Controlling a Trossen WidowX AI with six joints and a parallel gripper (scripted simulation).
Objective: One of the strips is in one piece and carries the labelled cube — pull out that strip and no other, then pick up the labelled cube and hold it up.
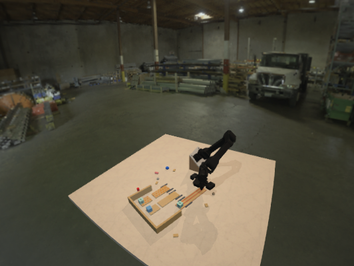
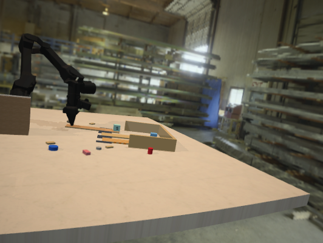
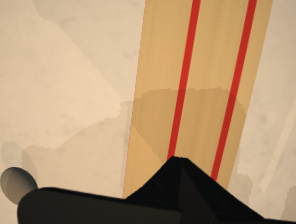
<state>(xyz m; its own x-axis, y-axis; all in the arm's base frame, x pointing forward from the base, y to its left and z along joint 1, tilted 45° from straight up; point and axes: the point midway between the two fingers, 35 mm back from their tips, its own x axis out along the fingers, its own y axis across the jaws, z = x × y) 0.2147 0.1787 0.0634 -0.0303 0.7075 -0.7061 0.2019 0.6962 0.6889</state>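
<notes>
Right now my gripper tip is 10 cm short of the red-lined strip and 2 cm to the left of it. Round my gripper tip: pink block 41 cm to the right, 3 cm ahead; then blue disc 38 cm to the right, 8 cm behind; then red cylinder 38 cm to the right, 26 cm ahead, 1 cm above.
</notes>
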